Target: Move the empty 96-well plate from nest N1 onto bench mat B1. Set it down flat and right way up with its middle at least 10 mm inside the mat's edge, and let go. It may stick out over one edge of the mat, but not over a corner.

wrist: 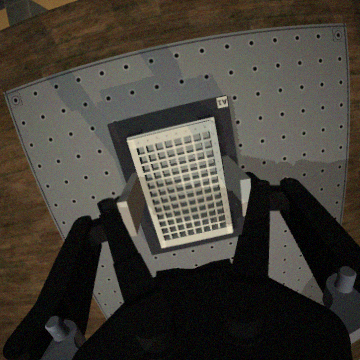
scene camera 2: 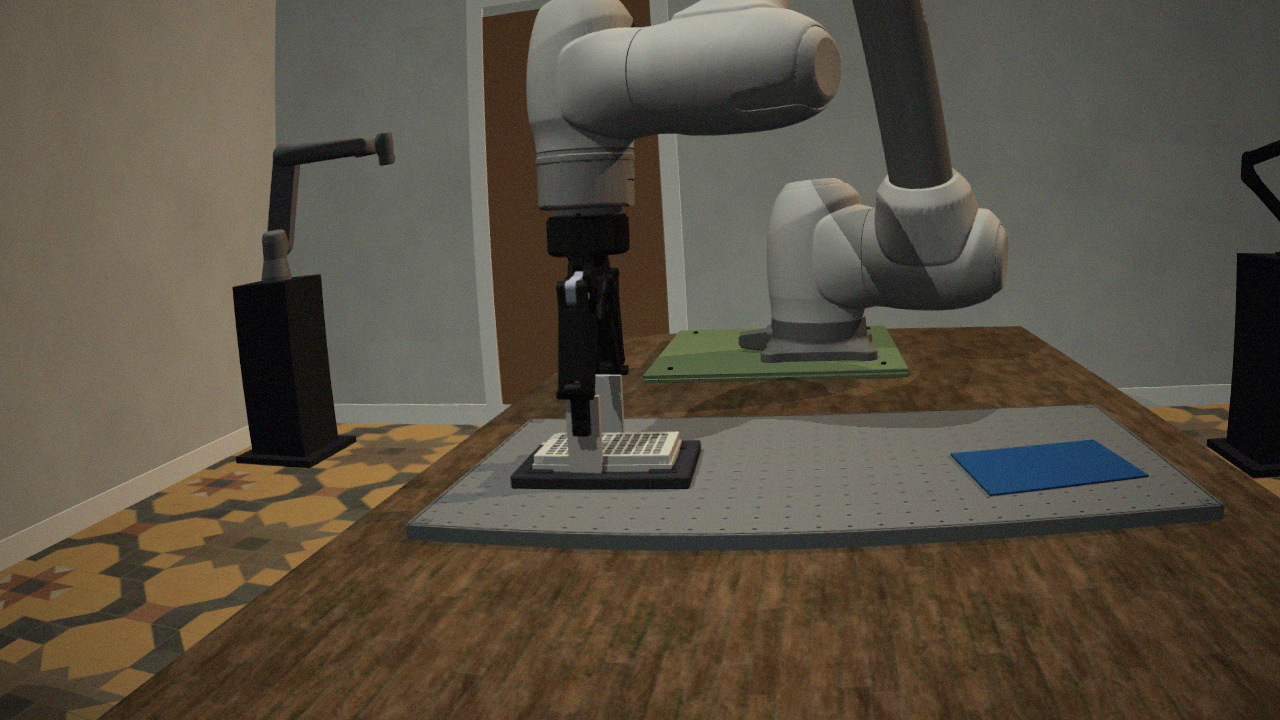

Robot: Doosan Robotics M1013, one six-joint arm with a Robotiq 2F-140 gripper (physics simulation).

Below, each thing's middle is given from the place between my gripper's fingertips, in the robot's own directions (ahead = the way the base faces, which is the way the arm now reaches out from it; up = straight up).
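Labels:
Positions counted from my hand: black nest (scene camera 2: 687, 459), 10 mm below and 10 mm to the left; blue bench mat (scene camera 2: 1004, 471), 10 mm below, 20 mm ahead and 430 mm to the left; white 96-well plate (scene camera 2: 633, 451), 10 mm above and 10 mm to the left.

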